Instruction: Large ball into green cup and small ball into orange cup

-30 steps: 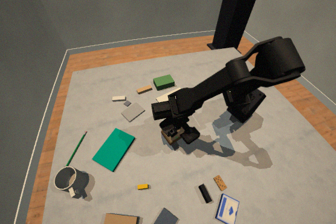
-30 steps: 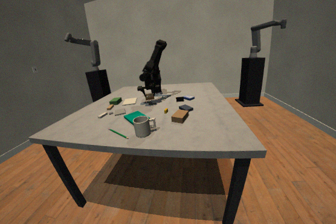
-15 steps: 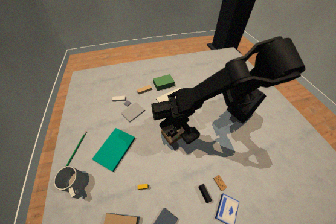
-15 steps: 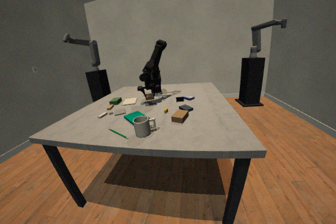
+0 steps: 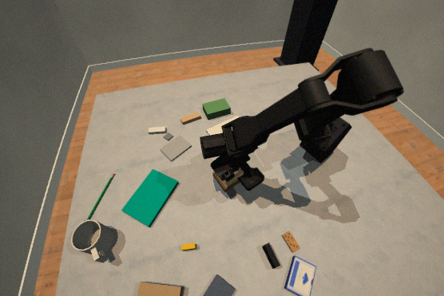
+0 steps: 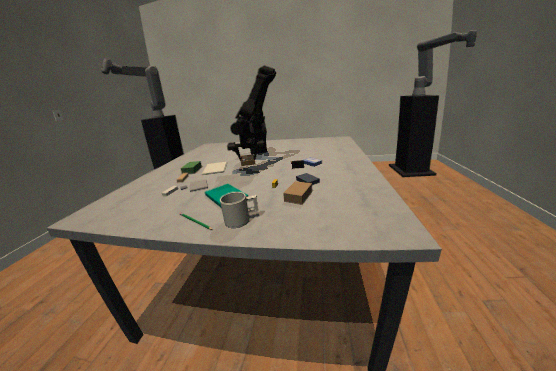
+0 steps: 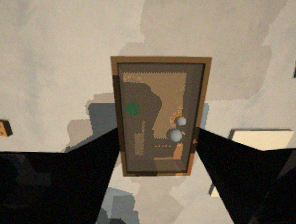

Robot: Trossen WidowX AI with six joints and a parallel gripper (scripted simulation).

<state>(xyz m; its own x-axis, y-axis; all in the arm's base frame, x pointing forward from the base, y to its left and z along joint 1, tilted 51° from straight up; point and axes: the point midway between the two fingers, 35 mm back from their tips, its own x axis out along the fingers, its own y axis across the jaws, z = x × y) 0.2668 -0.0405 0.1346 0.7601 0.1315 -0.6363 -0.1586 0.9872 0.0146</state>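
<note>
The wooden puzzle is 10 mm ahead of my hand and 30 mm below it. The rest, counted from my hand: yellow block (200 mm ahead, 160 mm to the left, 80 mm below); then black block (10 mm behind, 260 mm to the left, 70 mm below); then cream pad (60 mm behind, 220 mm to the right, 90 mm below).
</note>
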